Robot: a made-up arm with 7 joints. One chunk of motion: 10 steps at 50 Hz.
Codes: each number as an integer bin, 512 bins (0 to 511) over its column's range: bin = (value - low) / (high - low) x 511, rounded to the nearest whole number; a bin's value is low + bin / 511 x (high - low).
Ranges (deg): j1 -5..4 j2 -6..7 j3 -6..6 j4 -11..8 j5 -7..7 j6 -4..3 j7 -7..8
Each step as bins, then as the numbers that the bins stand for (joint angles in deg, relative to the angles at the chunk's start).
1 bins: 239 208 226 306 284 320 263
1 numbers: -0.79 -0.71 -0.69 0.38 0.78 0.38 0.72
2 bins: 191 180 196 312 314 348 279
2 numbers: -1.64 -1.42 -1.40 0.60 1.60 0.77 1.19
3 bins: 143 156 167 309 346 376 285
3 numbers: -2.48 -2.03 -2.08 0.49 2.48 1.15 1.37
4 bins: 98 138 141 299 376 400 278
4 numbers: -3.27 -2.49 -2.69 0.12 3.30 1.48 1.16
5 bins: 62 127 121 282 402 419 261
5 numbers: -3.91 -2.77 -3.16 -0.51 4.01 1.74 0.66
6 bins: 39 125 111 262 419 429 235
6 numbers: -4.31 -2.82 -3.39 -1.26 4.48 1.88 -0.10
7 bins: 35 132 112 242 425 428 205
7 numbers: -4.38 -2.64 -3.37 -2.00 4.64 1.86 -0.98
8 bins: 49 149 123 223 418 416 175
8 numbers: -4.14 -2.21 -3.11 -2.71 4.45 1.70 -1.86
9 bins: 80 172 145 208 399 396 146
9 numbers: -3.59 -1.62 -2.59 -3.27 3.93 1.42 -2.71
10 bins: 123 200 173 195 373 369 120
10 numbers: -2.83 -0.91 -1.94 -3.75 3.22 1.05 -3.48
